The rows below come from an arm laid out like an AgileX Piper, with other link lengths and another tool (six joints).
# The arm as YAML. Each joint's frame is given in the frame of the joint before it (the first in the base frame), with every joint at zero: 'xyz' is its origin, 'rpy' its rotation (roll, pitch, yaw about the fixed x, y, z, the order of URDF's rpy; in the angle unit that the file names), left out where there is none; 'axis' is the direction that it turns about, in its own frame. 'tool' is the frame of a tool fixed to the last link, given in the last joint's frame.
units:
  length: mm
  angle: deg
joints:
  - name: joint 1
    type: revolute
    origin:
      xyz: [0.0, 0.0, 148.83]
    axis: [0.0, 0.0, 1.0]
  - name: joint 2
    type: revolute
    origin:
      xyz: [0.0, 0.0, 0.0]
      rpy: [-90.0, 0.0, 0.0]
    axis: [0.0, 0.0, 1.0]
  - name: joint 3
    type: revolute
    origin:
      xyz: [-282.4, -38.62, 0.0]
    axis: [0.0, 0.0, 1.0]
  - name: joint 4
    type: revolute
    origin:
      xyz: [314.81, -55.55, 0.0]
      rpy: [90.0, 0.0, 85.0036]
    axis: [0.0, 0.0, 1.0]
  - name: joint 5
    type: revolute
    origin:
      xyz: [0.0, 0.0, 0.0]
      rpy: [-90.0, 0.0, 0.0]
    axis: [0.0, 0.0, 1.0]
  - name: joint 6
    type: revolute
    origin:
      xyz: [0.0, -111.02, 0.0]
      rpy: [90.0, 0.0, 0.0]
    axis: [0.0, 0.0, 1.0]
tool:
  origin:
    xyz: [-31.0, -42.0, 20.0]
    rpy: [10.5, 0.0, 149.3]
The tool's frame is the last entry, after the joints.
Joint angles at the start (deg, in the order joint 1, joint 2, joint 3, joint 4, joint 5, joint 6): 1.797, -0.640, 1.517, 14.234, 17.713, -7.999
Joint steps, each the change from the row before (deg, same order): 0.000, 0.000, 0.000, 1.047, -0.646, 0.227; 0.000, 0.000, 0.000, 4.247, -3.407, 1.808; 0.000, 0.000, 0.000, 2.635, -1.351, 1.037; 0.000, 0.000, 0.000, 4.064, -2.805, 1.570; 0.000, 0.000, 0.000, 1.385, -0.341, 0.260; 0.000, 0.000, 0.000, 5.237, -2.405, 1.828; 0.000, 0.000, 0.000, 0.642, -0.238, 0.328; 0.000, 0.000, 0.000, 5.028, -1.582, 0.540; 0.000, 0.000, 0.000, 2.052, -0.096, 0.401; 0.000, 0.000, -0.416, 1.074, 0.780, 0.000; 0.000, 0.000, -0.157, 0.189, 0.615, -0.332; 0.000, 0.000, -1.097, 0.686, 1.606, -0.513
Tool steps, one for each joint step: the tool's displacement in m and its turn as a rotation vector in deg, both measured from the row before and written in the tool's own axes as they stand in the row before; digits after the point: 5 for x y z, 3 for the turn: 0.00048, 0.00043, -0.00029, -0.158, 0.912, 1.078; 0.00218, 0.00302, -0.00207, -1.185, 4.405, 5.187; -0.00001, 0.00096, -0.00061, -0.319, 2.073, 3.282; 0.00107, 0.00251, -0.00166, -0.971, 3.709, 4.968; -0.00054, 0.00014, -0.00007, -0.004, 0.698, 1.525; -0.00099, 0.00198, -0.00122, -0.696, 3.651, 6.457; -0.00033, 0.00021, -0.00012, -0.062, 0.413, 0.906; -0.00141, 0.00123, -0.00072, -0.395, 2.594, 5.157; -0.00182, -0.00003, 0.00009, 0.101, 0.615, 2.373; 0.00083, -0.00155, 0.00045, 0.557, -0.018, 1.066; 0.00015, -0.00096, 0.00040, 0.361, -0.386, -0.086; 0.00525, -0.00368, 0.00060, 1.108, -0.236, 0.123
